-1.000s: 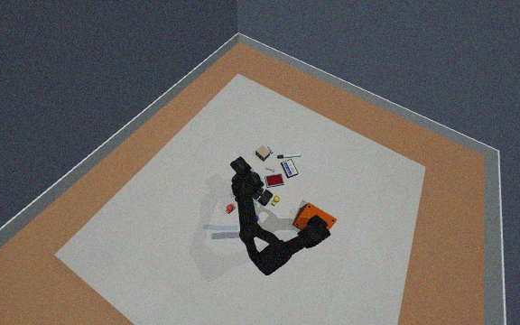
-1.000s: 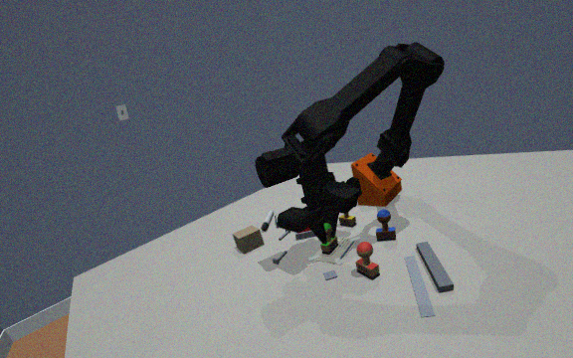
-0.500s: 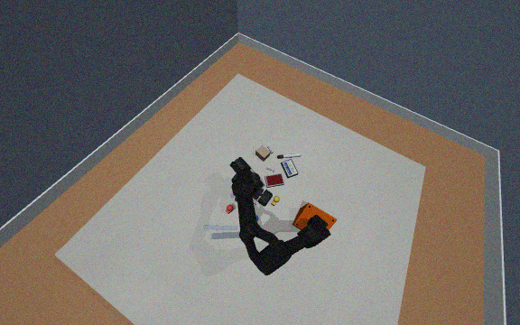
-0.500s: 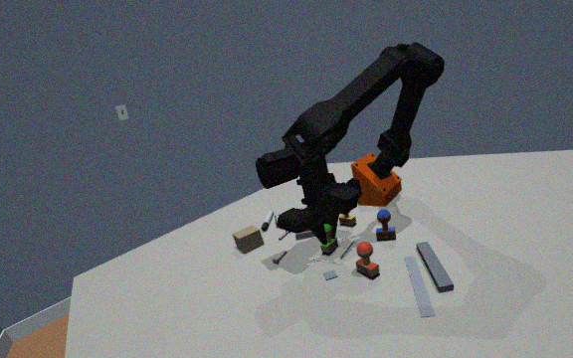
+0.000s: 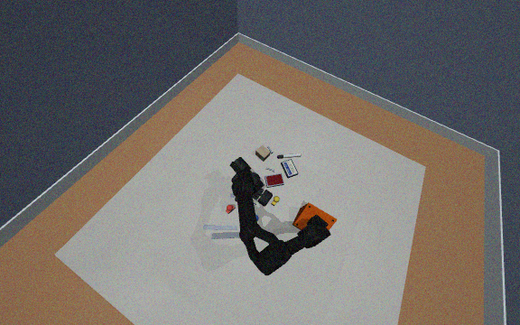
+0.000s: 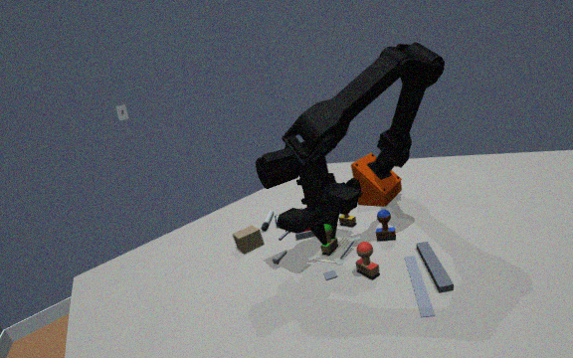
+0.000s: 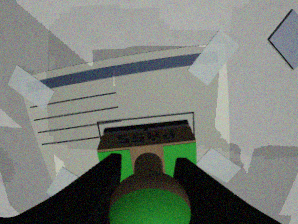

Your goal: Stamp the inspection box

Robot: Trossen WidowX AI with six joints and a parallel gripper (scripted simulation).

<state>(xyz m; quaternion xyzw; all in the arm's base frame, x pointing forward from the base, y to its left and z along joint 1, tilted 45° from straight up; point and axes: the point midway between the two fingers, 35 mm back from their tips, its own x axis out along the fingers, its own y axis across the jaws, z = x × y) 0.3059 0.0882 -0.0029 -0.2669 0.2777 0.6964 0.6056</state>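
Right now the white card is 30 mm below my gripper tip, 10 mm to the left of it and 10 mm behind it. Also, from my gripper tip: red stamp: 120 mm to the left, 30 mm ahead; yellow stamp: 110 mm behind, 40 mm to the right; green-knobbed PASS stamp: right at my gripper tip.
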